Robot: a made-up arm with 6 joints. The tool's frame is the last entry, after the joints.
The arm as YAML. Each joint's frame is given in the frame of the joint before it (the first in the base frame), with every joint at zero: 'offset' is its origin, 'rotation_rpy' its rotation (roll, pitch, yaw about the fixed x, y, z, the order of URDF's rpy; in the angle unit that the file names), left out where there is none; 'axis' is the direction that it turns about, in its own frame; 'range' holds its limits. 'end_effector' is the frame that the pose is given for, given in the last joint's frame.
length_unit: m
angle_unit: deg
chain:
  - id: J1
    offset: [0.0, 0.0, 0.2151]
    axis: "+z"
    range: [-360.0, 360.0]
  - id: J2
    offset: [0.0, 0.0, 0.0]
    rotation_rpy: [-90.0, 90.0, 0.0]
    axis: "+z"
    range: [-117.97, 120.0]
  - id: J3
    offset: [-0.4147, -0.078, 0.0]
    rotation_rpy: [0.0, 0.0, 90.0]
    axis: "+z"
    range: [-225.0, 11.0]
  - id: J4
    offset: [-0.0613, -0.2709, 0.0]
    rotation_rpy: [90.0, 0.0, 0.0]
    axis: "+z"
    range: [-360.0, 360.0]
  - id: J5
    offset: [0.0, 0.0, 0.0]
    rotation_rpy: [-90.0, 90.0, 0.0]
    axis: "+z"
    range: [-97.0, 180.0]
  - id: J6
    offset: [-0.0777, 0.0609, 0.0]
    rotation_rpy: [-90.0, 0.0, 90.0]
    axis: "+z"
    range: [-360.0, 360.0]
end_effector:
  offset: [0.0, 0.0, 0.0]
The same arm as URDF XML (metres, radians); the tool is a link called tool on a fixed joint. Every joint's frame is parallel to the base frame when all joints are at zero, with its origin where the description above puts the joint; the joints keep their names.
<robot name="arm">
<joint name="J1" type="revolute"><parent link="base_link"/><child link="link1"/><origin xyz="0.0000 0.0000 0.2151" rpy="0.0000 0.0000 0.0000"/><axis xyz="0 0 1"/><limit lower="-6.2832" upper="6.2832"/></joint>
<joint name="J2" type="revolute"><parent link="link1"/><child link="link2"/><origin xyz="0.0000 0.0000 0.0000" rpy="0.0000 0.0000 0.0000"/><axis xyz="0 1 0"/><limit lower="-2.0590" upper="2.0944"/></joint>
<joint name="J3" type="revolute"><parent link="link2"/><child link="link3"/><origin xyz="0.0780 0.0000 0.4147" rpy="0.0000 0.0000 0.0000"/><axis xyz="0 1 0"/><limit lower="-3.9270" upper="0.1920"/></joint>
<joint name="J4" type="revolute"><parent link="link3"/><child link="link4"/><origin xyz="0.0613 0.0000 -0.2709" rpy="0.0000 0.0000 0.0000"/><axis xyz="0 0 -1"/><limit lower="-6.2832" upper="6.2832"/></joint>
<joint name="J5" type="revolute"><parent link="link4"/><child link="link5"/><origin xyz="0.0000 0.0000 0.0000" rpy="0.0000 0.0000 0.0000"/><axis xyz="0 1 0"/><limit lower="-1.6930" upper="3.1416"/></joint>
<joint name="J6" type="revolute"><parent link="link5"/><child link="link6"/><origin xyz="0.0609 0.0000 -0.0777" rpy="0.0000 0.0000 0.0000"/><axis xyz="0 0 -1"/><limit lower="-6.2832" upper="6.2832"/></joint>
<joint name="tool_fixed" type="fixed"><parent link="link6"/><child link="tool"/><origin xyz="0.0000 0.0000 0.0000" rpy="3.1416 0.0000 0.0000"/></joint>
<link name="base_link"/>
<link name="link1"/>
<link name="link2"/>
<link name="link3"/>
<link name="link4"/>
<link name="link5"/>
<link name="link6"/>
<link name="tool"/>
</robot>

